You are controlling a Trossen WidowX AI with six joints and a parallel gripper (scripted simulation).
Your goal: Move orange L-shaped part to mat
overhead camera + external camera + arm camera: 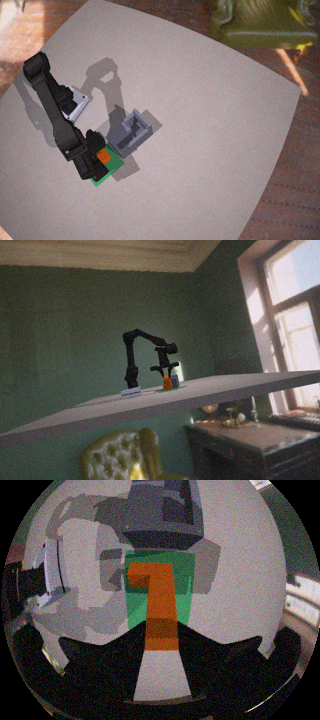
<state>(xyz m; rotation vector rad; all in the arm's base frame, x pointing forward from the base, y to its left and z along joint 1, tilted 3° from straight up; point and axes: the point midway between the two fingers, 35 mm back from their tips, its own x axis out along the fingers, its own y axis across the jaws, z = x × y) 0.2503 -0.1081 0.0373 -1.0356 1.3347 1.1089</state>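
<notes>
The orange L-shaped part is 1 cm behind my gripper tip, 3 cm to the left of it and 3 cm below it. Round my gripper tip: green mat (2 cm to the left, 9 cm below).
</notes>
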